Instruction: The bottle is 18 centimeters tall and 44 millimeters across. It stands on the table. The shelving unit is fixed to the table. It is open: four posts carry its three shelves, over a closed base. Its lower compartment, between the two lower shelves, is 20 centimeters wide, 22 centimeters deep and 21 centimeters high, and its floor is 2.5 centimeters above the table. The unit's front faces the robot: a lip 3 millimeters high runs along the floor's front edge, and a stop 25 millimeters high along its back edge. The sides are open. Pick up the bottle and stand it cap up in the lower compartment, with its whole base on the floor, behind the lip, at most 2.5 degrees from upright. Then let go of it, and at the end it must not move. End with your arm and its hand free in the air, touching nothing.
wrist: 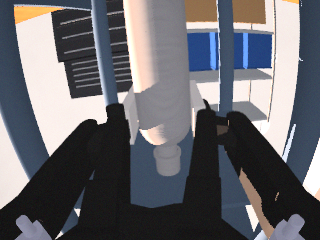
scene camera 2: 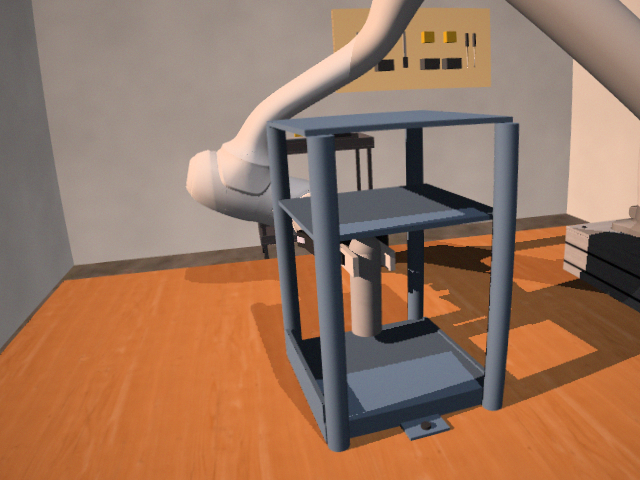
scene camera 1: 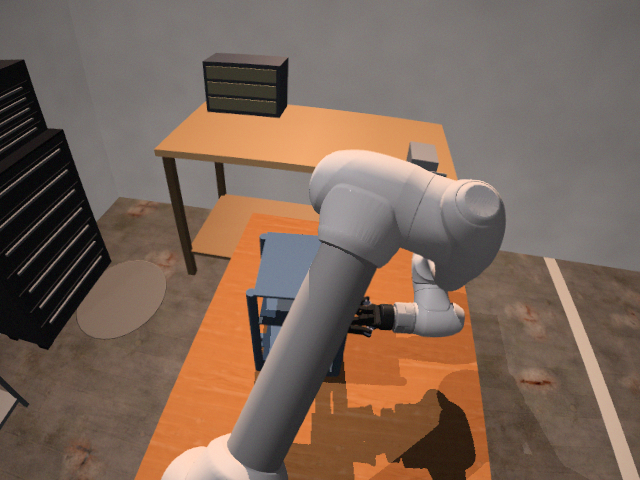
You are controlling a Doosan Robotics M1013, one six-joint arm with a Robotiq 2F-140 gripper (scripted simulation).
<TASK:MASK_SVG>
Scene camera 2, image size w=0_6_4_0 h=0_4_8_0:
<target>my gripper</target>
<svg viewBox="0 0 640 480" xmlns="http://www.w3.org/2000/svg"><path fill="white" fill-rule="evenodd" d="M340 241L341 265L353 277L359 277L358 256L345 246L349 246L351 240ZM375 236L381 246L381 264L389 271L395 271L395 251L389 247L388 235ZM298 230L298 247L305 248L314 256L313 240L304 230Z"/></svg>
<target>bottle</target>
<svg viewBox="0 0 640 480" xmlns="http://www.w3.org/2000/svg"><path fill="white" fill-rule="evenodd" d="M376 237L351 240L349 249L358 256L359 277L353 277L350 274L352 332L361 337L372 337L382 332L381 246Z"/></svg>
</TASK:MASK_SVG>
